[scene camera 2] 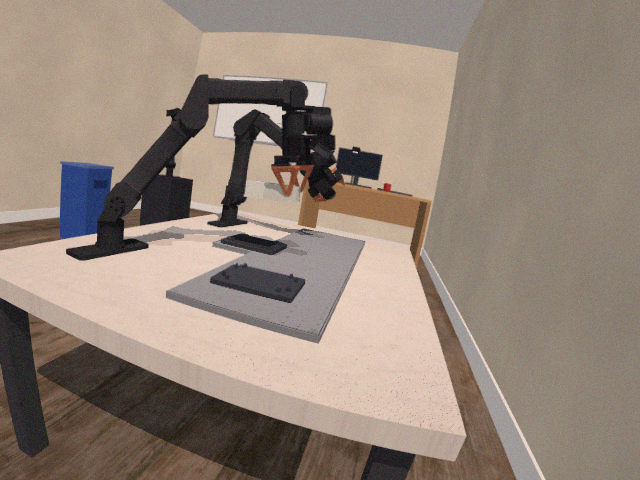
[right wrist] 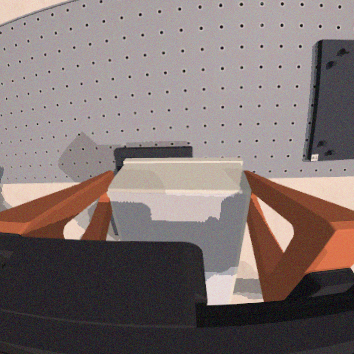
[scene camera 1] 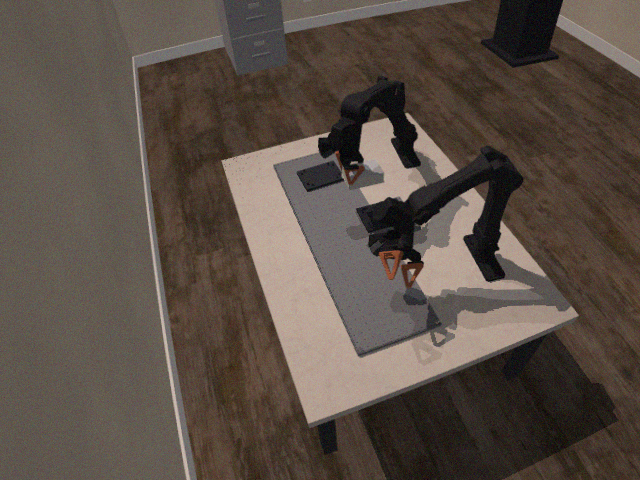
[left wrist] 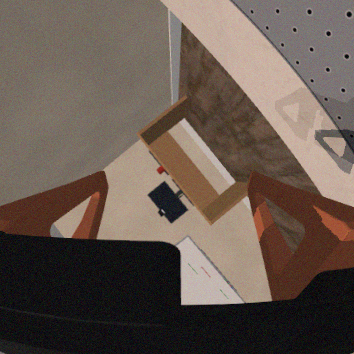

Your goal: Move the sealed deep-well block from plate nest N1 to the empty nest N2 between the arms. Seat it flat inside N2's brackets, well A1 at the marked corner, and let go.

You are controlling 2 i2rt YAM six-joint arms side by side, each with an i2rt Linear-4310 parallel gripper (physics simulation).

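Frame: origin at the left arm's base, x up, y right, z ahead, level; metres.
Seen in the pictures: left gripper, fingertip midpoint: (scene camera 1: pixel 400 284) (left wrist: pixel 177 178); right gripper, fingertip midpoint: (scene camera 2: pixel 294 193) (right wrist: pixel 177 178) (scene camera 1: pixel 347 177); left arm's base, origin of the base link: (scene camera 2: pixel 228 223) (scene camera 1: pixel 483 257); right arm's base, origin of the base link: (scene camera 2: pixel 110 250) (scene camera 1: pixel 405 152).
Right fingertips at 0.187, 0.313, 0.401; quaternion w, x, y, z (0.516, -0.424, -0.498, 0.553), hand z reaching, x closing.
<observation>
Pixels of each thing's top centre, then the offset from my right fingertips to it, as dx, dy, dz. Level surfaces: height alone.
- pale deep-well block, middle of its top: (right wrist: pixel 179 264) (scene camera 2: pixel 274 182) (scene camera 1: pixel 363 168) +0.020, +0.006, -0.058
- Nest N1, middle of its top: (scene camera 2: pixel 261 273) (scene camera 1: pixel 320 172) -0.153, +0.227, +0.053
- Nest N2, middle of its top: (right wrist: pixel 155 197) (scene camera 2: pixel 255 239) (scene camera 1: pixel 382 212) -0.157, -0.048, -0.121
- grey perforated board, its level: dx -0.174
- pale table, its level: dx -0.187
The pale deep-well block (scene camera 1: pixel 373 166) (scene camera 2: pixel 281 192) (right wrist: pixel 180 206) hangs above the table, held between my right gripper's (right wrist: pixel 177 178) (scene camera 2: pixel 295 192) orange fingers. The right gripper is shut on it. Nest N1 (scene camera 1: pixel 319 176) (scene camera 2: pixel 256 282) (right wrist: pixel 337 100) is a dark plate with small corner posts and no block on it; a white A1 label shows in the right wrist view. Nest N2 (scene camera 1: pixel 368 219) (scene camera 2: pixel 268 246) (right wrist: pixel 150 151) is a dark plate between the arms, partly hidden behind the block in the right wrist view. My left gripper (scene camera 1: pixel 400 281) (left wrist: pixel 177 178) is open and empty, raised over the board.
The grey perforated board (scene camera 1: pixel 330 248) (scene camera 2: pixel 330 268) (right wrist: pixel 225 85) lies on the pale table (scene camera 1: pixel 273 289) (scene camera 2: pixel 372 341). In scene camera 1 the left arm's wrist reaches beside and partly over N2. A desk with a monitor (scene camera 2: pixel 359 162) (left wrist: pixel 167 201) stands beyond the table.
</observation>
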